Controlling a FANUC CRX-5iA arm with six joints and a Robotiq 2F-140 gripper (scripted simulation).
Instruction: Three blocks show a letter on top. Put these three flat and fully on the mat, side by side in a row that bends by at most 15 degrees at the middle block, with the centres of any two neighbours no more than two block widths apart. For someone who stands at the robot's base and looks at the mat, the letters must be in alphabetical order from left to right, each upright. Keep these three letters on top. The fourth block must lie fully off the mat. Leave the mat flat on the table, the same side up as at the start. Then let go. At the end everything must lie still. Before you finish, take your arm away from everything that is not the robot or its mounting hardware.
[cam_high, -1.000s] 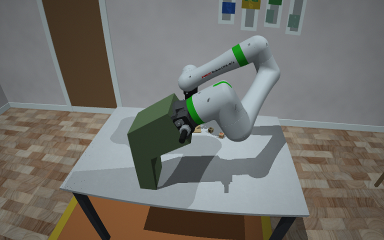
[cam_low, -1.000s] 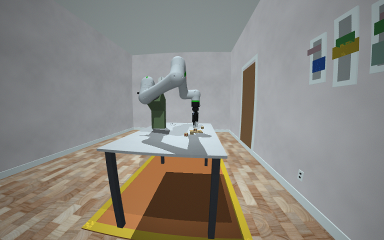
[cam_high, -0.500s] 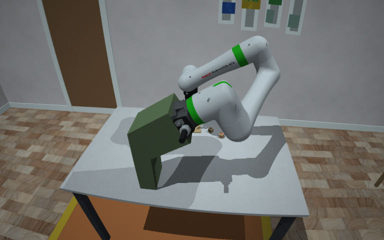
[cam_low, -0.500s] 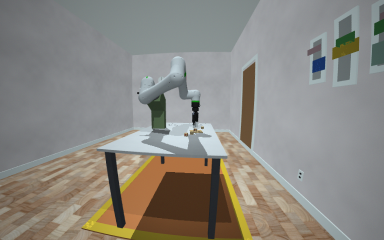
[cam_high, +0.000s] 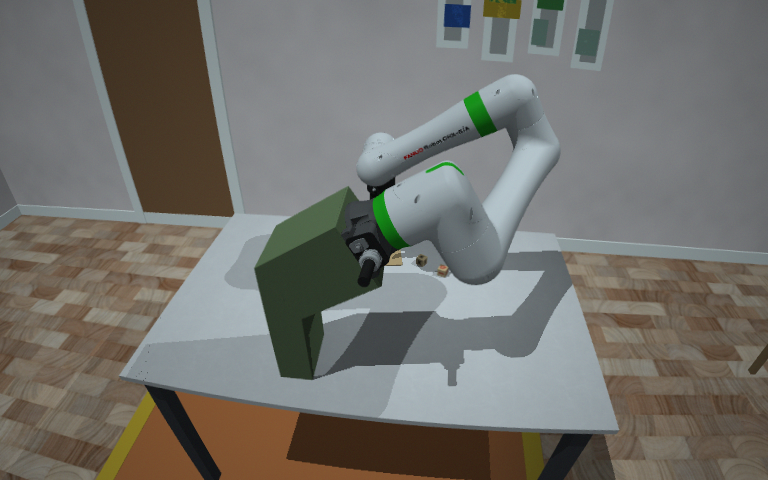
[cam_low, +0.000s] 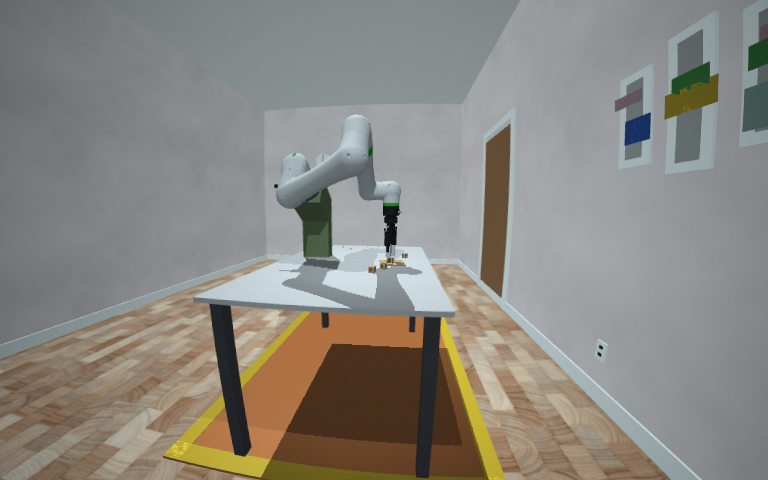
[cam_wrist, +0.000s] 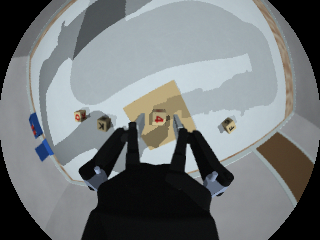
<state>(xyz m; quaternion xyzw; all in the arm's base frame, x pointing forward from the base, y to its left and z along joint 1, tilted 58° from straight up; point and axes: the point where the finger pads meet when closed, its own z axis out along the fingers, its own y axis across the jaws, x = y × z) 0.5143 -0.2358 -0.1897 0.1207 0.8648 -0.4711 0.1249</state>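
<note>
Now: the tan mat 60 mm below my hand and 10 mm ahead of it.
</note>
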